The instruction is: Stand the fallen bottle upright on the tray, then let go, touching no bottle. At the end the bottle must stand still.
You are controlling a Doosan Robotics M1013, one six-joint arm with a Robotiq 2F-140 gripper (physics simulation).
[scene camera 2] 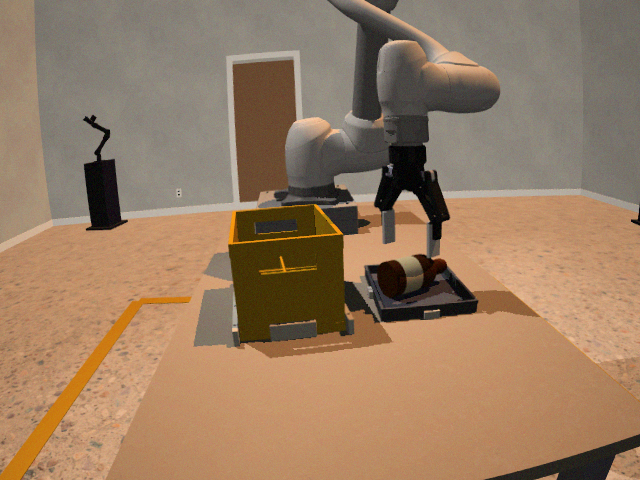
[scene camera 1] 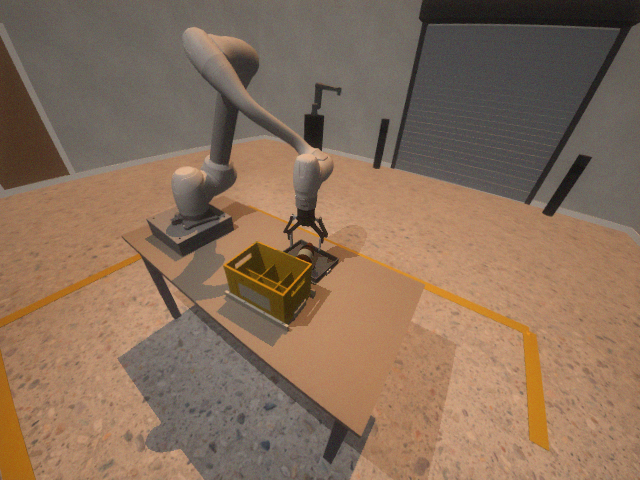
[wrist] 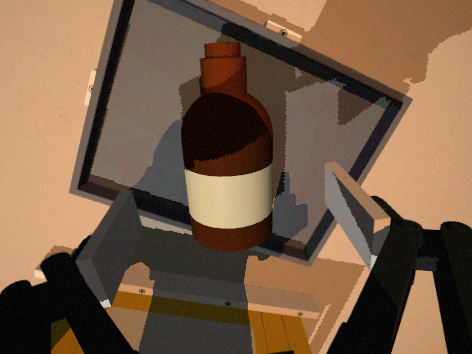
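Where they show: gripper, fingertip midpoint: [scene camera 2: 410,249] [scene camera 1: 305,246] [wrist: 230,196]; arm's base at its link origin: [scene camera 2: 312,198] [scene camera 1: 196,217].
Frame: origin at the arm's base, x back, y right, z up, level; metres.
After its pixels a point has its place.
The brown bottle [scene camera 1: 307,253] @(x -0.615, y -0.285, z -0.021 m) [scene camera 2: 410,273] @(x -0.632, y -0.293, z -0.039 m) [wrist: 227,145] @(x -0.572, y -0.319, z -0.019 m) with a cream label lies on its side in the dark tray [scene camera 1: 333,265] @(x -0.708, y -0.374, z -0.084 m) [scene camera 2: 454,311] @(x -0.706, y -0.377, z -0.091 m) [wrist: 376,150] @(x -0.702, y -0.372, z -0.072 m). In the wrist view its neck points up the picture and its base lies over the tray's lower edge. In scene camera 2 the base faces the camera's left and the neck points right and back. My gripper [scene camera 1: 305,245] @(x -0.590, y -0.294, z -0.002 m) [scene camera 2: 410,248] @(x -0.590, y -0.294, z -0.002 m) [wrist: 230,196] @(x -0.590, y -0.294, z -0.002 m) is open and empty, pointing down above the bottle. In the wrist view one finger stands on each side of the bottle's label, with gaps on both sides.
A yellow crate [scene camera 1: 248,294] @(x -0.663, y 0.053, z -0.017 m) [scene camera 2: 286,289] @(x -0.794, y -0.080, z -0.008 m) [wrist: 282,332] @(x -0.738, y -0.164, z -0.045 m) with dividers stands close beside the tray, held by low grey strips at its foot. The robot's base block [scene camera 1: 180,240] @(x -0.153, y 0.138, z -0.013 m) [scene camera 2: 344,219] @(x -0.112, y -0.116, z -0.048 m) stands at the table's far end. Small clips sit around the tray.
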